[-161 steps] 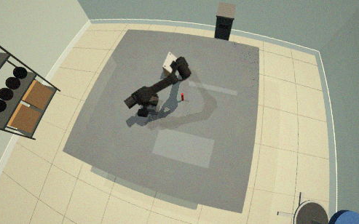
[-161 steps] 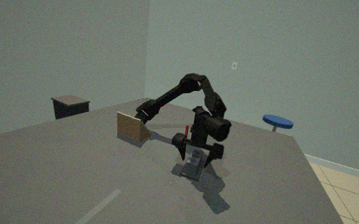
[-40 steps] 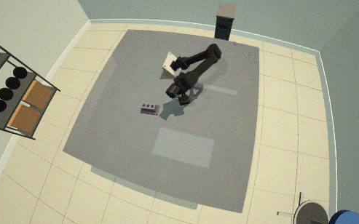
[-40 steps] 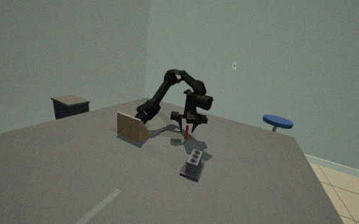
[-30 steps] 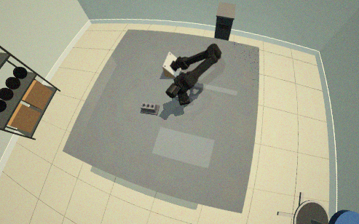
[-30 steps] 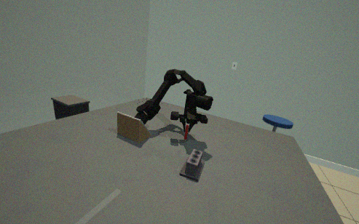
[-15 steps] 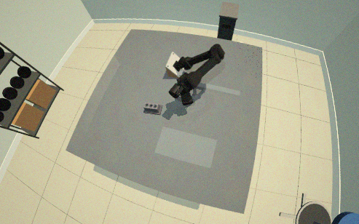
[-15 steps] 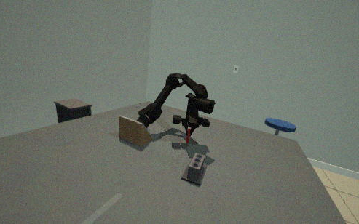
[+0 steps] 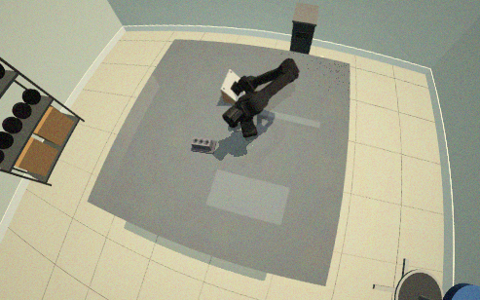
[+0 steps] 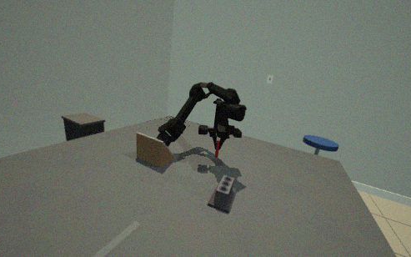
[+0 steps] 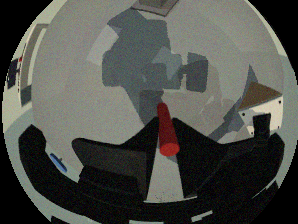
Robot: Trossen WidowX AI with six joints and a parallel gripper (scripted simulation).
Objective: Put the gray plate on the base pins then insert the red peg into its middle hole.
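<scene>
The gray plate lies 140 mm ahead of my gripper tip, 180 mm to the right of it and 30 mm below it. The rest, counted from my gripper tip: red peg (right at my gripper tip).
</scene>
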